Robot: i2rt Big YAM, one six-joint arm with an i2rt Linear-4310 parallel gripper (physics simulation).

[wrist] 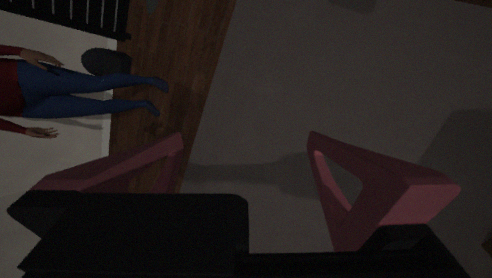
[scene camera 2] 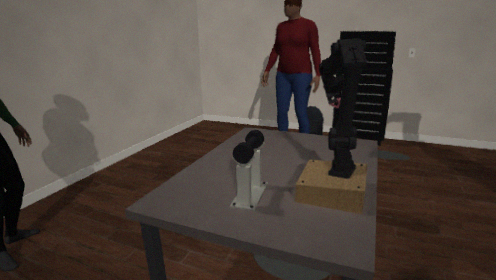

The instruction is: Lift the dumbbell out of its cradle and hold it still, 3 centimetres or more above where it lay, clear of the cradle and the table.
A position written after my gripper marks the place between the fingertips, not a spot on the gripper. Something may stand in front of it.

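Note:
A pale cradle (scene camera 2: 250,189) is there for me to see, and so is my gripper (wrist: 245,138).

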